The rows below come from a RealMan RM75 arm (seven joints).
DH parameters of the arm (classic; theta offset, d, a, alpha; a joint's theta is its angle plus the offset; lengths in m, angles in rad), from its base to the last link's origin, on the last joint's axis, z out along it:
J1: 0 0.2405 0 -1.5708
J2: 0 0 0 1.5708
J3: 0 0.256 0 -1.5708
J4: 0 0 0 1.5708
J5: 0 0.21 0 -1.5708
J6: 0 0 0 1.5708
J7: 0 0.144 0 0
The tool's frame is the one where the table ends.
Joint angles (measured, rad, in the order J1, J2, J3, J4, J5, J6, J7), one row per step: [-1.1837 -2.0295 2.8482 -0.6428 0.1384 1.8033 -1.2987]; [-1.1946 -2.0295 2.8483 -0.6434 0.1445 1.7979 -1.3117]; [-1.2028 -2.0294 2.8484 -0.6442 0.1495 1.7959 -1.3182]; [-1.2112 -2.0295 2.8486 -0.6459 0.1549 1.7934 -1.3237]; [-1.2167 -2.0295 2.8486 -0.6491 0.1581 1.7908 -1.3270]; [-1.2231 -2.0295 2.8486 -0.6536 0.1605 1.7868 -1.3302]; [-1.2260 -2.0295 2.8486 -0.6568 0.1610 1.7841 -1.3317]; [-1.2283 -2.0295 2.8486 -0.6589 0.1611 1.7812 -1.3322]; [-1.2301 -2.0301 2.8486 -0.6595 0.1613 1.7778 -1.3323]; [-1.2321 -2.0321 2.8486 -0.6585 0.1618 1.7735 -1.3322]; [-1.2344 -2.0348 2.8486 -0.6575 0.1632 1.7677 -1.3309]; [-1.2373 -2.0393 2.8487 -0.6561 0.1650 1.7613 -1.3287]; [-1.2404 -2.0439 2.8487 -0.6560 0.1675 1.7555 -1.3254]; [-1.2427 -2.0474 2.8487 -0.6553 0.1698 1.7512 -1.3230]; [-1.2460 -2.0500 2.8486 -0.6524 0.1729 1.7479 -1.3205]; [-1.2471 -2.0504 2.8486 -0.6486 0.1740 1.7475 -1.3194]
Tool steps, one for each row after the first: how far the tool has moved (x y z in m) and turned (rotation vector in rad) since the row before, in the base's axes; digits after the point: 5 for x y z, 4 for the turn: [0.00306 0.00219 -0.00004 0.0001 0.0082 0.0037]; [0.00238 0.00139 0.00010 -0.0010 0.0057 -0.0006]; [0.00231 0.00146 0.00018 0.0000 0.0067 -0.0014]; [0.00129 0.00125 0.00055 0.0030 0.0054 -0.0006]; [0.00153 0.00172 0.00081 0.0058 0.0060 -0.0012]; [0.00060 0.00101 0.00060 0.0047 0.0031 -0.0002]; [0.00050 0.00088 0.00039 0.0042 0.0024 -0.0009]; [0.00045 0.00063 -0.00016 0.0028 0.0019 -0.0012]; [0.00068 0.00035 -0.00108 0.0008 0.0014 -0.0018]; [0.00064 0.00038 -0.00140 0.0011 0.0027 -0.0030]; [0.00096 0.00011 -0.00226 -0.0005 0.0026 -0.0046]; [0.00088 0.00008 -0.00206 -0.0002 0.0034 -0.0054]; [0.00067 -0.00004 -0.00169 -0.0010 0.0026 -0.0041]; [0.00118 -0.00004 -0.00174 -0.0033 0.0021 -0.0057]; [0.00067 -0.00022 -0.00094 -0.0037 -0.0006 -0.0030]
